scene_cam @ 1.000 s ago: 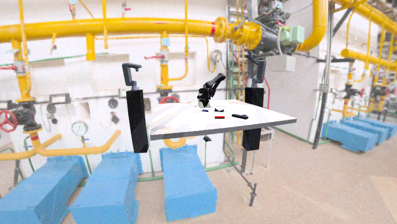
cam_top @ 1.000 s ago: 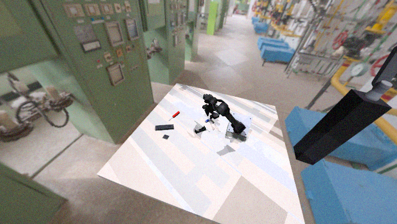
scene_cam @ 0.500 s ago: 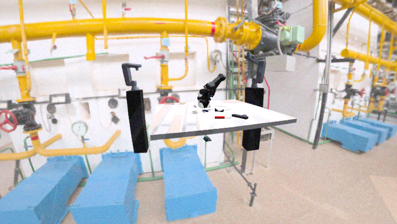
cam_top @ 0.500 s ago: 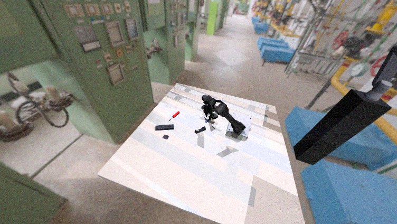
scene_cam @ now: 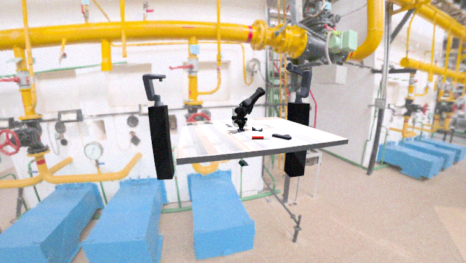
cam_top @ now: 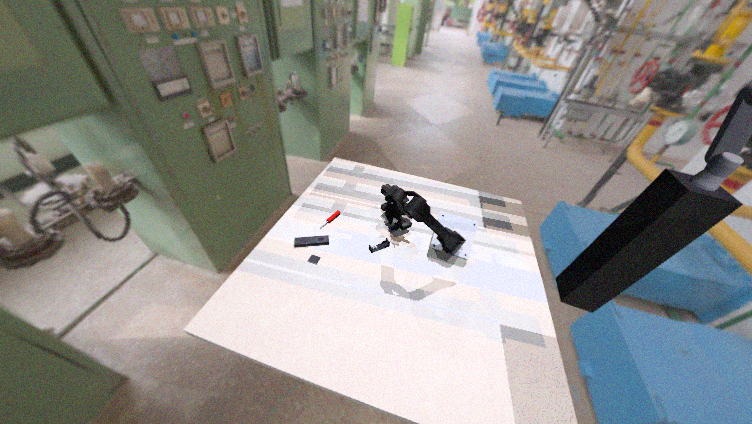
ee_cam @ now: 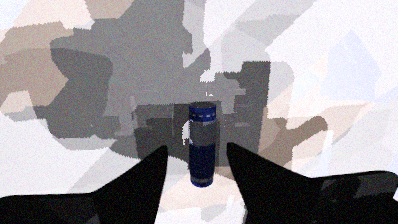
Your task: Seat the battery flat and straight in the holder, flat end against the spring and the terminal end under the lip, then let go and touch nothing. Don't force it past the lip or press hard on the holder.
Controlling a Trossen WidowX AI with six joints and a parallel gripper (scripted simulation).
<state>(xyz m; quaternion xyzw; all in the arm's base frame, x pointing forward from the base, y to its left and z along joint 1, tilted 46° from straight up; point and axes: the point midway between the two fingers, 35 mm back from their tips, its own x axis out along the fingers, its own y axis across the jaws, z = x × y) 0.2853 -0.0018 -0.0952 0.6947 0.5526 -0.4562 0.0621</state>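
Now: the battery right at my gripper tip. The rest, counted from my gripper tip: black square (340 mm to the left, 260 mm ahead, 10 mm below); red-handled screwdriver (320 mm ahead, 100 mm to the left).
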